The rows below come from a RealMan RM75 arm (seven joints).
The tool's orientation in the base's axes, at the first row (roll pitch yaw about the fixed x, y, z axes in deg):
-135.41 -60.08 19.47
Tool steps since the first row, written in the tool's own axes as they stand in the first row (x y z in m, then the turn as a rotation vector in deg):
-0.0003 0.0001 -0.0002 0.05 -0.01 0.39
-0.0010 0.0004 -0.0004 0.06 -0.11 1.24
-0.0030 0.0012 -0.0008 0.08 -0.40 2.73
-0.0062 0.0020 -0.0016 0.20 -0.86 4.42
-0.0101 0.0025 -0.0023 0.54 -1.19 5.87
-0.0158 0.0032 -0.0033 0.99 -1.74 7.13
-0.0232 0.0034 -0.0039 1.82 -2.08 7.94
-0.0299 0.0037 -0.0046 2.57 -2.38 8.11
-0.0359 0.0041 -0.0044 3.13 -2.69 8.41
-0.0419 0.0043 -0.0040 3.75 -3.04 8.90
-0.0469 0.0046 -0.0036 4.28 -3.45 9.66
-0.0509 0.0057 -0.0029 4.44 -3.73 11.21
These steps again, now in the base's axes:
-0.0001 -0.0003 -0.0002 0.15 0.35 -0.09
-0.0003 -0.0007 -0.0009 0.37 1.14 -0.35
-0.0007 -0.0018 -0.0027 0.66 2.57 -0.76
-0.0019 -0.0034 -0.0055 0.93 4.27 -1.10
-0.0035 -0.0048 -0.0088 1.33 5.74 -1.20
-0.0060 -0.0070 -0.0136 1.54 7.17 -1.07
-0.0095 -0.0088 -0.0199 1.93 8.17 -0.51
-0.0127 -0.0107 -0.0256 2.10 8.58 0.18
-0.0151 -0.0117 -0.0310 2.22 9.08 0.67
-0.0176 -0.0125 -0.0364 2.39 9.77 1.15
-0.0196 -0.0131 -0.0410 2.58 10.71 1.49
-0.0203 -0.0136 -0.0451 2.96 12.21 1.17

